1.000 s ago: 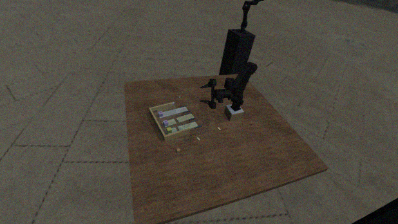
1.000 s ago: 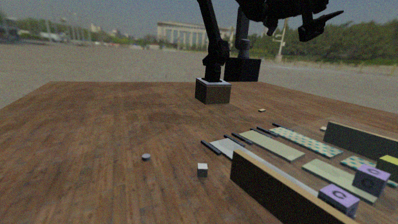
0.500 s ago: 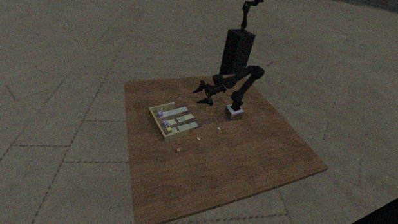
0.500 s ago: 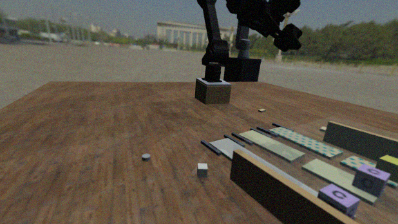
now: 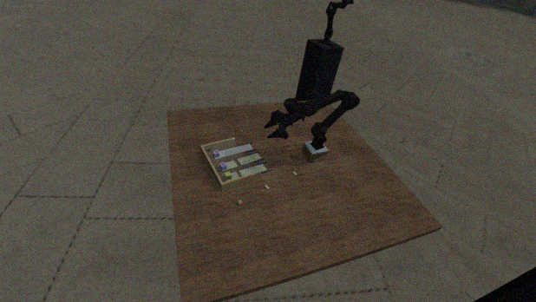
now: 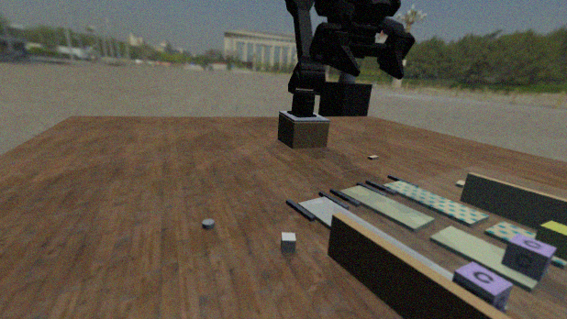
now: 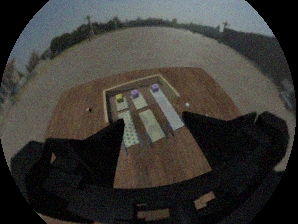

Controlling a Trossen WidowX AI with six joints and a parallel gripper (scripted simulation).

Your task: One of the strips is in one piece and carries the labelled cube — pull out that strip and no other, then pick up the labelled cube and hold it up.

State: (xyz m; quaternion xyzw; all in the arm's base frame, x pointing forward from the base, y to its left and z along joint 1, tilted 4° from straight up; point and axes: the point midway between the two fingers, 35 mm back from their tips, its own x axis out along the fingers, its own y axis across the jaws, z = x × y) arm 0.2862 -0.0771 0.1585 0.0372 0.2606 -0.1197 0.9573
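Right now my gripper tip is 9 cm short of the cube, 23 cm to the left of it and 19 cm above it. Round my gripper tip: disc 1 cm ahead, 29 cm to the right, 20 cm below.
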